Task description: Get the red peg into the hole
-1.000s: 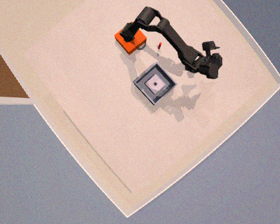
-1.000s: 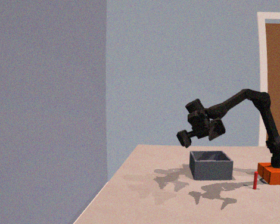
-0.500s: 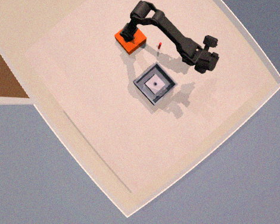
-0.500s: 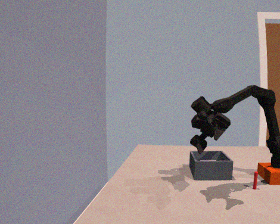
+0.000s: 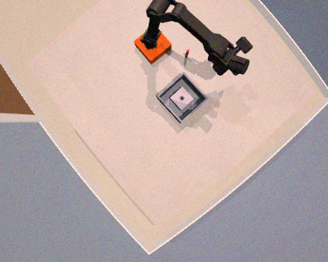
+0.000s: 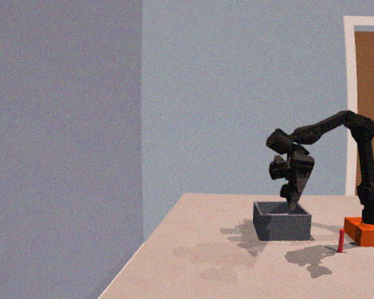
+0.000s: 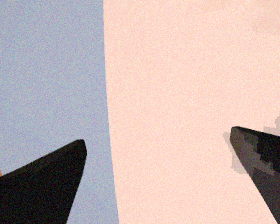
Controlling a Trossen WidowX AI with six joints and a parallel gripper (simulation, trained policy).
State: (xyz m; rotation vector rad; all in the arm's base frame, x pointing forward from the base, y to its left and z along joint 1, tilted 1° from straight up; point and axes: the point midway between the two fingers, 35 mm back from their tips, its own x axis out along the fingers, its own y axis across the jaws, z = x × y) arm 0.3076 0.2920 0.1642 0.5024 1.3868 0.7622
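Now: gripper tip 160 mm past the red peg, 160 mm to the left of it and 170 mm above it. Also, from my gripper tip: plate (40 mm ahead, 310 mm to the right, 160 mm below); then grey box (40 mm ahead, 310 mm to the right, 180 mm below).
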